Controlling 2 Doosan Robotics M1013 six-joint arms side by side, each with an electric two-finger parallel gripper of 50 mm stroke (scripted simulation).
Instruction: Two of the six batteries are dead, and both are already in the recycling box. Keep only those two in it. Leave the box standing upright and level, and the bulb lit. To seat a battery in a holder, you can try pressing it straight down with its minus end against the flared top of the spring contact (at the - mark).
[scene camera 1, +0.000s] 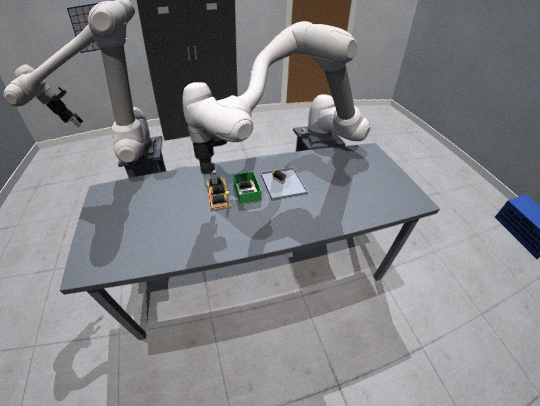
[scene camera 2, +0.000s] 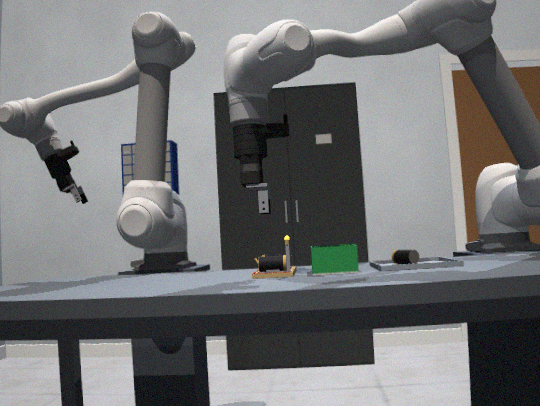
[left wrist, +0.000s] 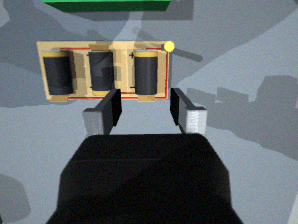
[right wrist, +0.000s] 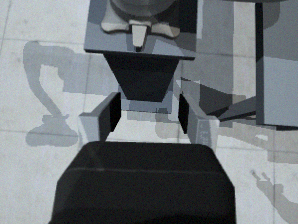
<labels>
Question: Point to my right gripper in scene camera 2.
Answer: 82, 201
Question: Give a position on a shallow tray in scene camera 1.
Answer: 292, 185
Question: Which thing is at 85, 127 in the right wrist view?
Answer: My right gripper.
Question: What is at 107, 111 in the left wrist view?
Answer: My left gripper.
</labels>
